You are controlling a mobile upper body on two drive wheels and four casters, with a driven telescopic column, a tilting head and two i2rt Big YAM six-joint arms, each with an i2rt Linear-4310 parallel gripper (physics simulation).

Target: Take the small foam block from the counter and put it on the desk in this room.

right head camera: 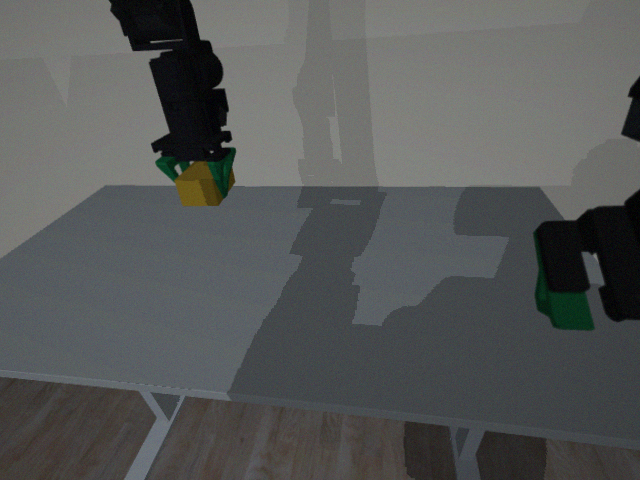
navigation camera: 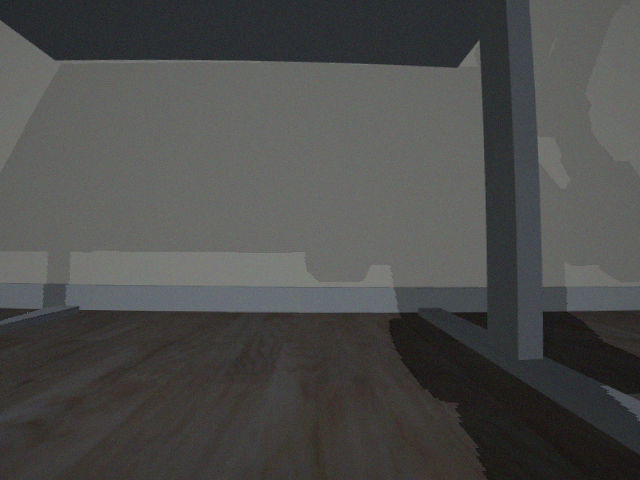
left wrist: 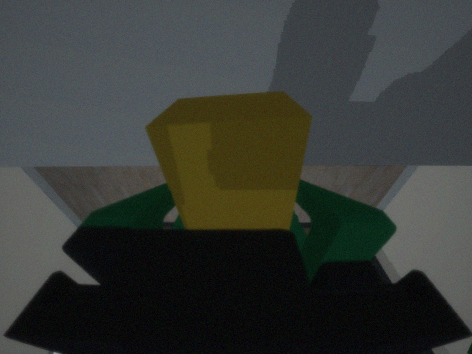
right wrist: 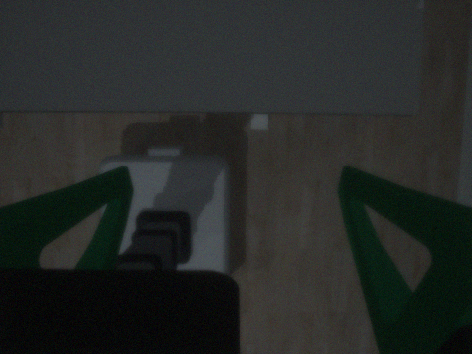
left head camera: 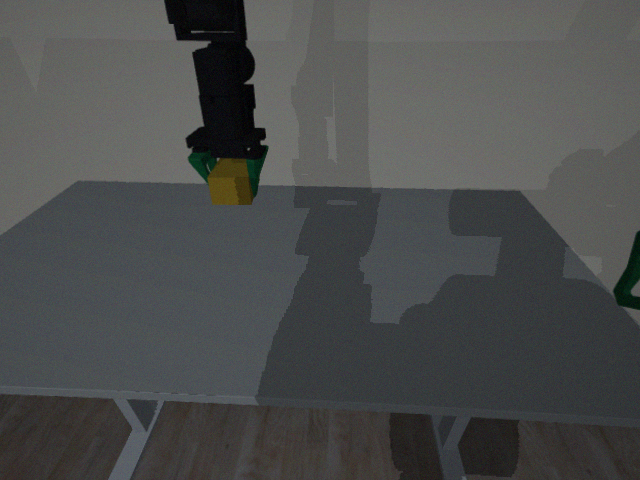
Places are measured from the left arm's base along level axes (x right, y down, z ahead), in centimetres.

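Pixels of known places: left gripper, fingertip midpoint: (right head camera: 207, 196) (left wrist: 236, 176) (left head camera: 236, 195); right gripper, fingertip midpoint: (right head camera: 607, 304) (right wrist: 235, 178).
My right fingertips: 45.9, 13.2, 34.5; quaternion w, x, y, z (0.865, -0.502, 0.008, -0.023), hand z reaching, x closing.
Note:
Ahead of a thing's pixels: the offset from my right fingertips to its top centre, as dx, dy, dz. "pt": to the spot under its first point. Level surfaces: height alone.
The yellow foam block {-46.2, +0.2, +26.4} (left head camera: 227, 190) (right head camera: 195, 191) (left wrist: 235, 160) is held between the green fingers of my left gripper (left head camera: 231, 173) (right head camera: 200, 175), which is shut on it. In both head views the block shows in front of the far part of the grey desk {dy +32.5} (left head camera: 155, 289) (right head camera: 155, 299) (left wrist: 100, 75). It appears to be above the desk top; the exact height is hard to tell. My right gripper (right wrist: 235, 178) is open and empty, with its fingers wide apart near the desk's front edge. One of its green fingers shows at the right edge of the left head view. The counter does not show.
A pale wall (left head camera: 439, 113) (navigation camera: 258, 180) stands behind the desk. The desk's leg {pt +16.7, +96.4, +40.9} (navigation camera: 527, 206) and its foot bar on the wood floor {dy +127.4} (navigation camera: 258, 403) show in the navigation view. The robot's own white base (right wrist: 210, 235) is below the right wrist. Shadows of the arms fall across the desk.

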